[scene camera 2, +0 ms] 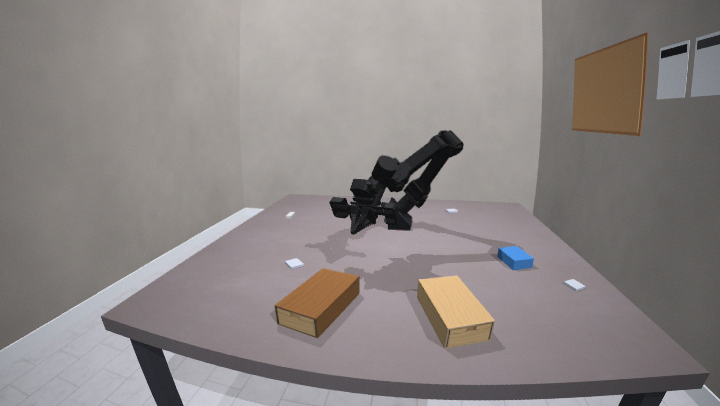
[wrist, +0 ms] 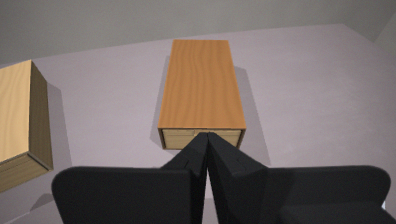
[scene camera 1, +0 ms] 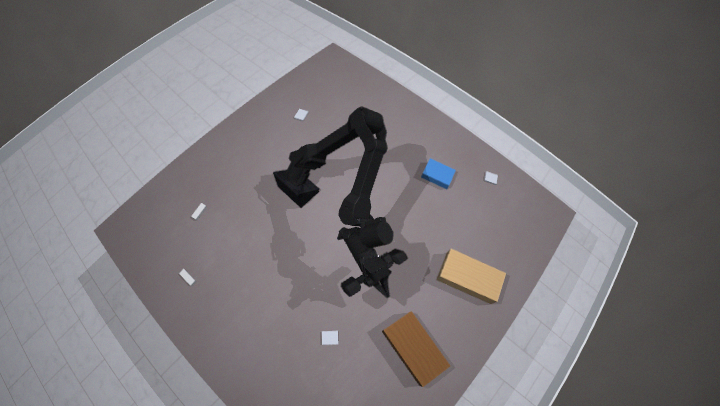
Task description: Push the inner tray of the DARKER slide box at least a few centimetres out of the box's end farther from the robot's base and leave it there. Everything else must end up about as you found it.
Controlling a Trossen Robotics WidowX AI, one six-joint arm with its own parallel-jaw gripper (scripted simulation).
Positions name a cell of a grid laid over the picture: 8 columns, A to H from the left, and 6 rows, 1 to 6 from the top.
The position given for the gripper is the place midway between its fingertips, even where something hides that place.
gripper: scene camera 2 D4; wrist E4; scene camera 1 E5
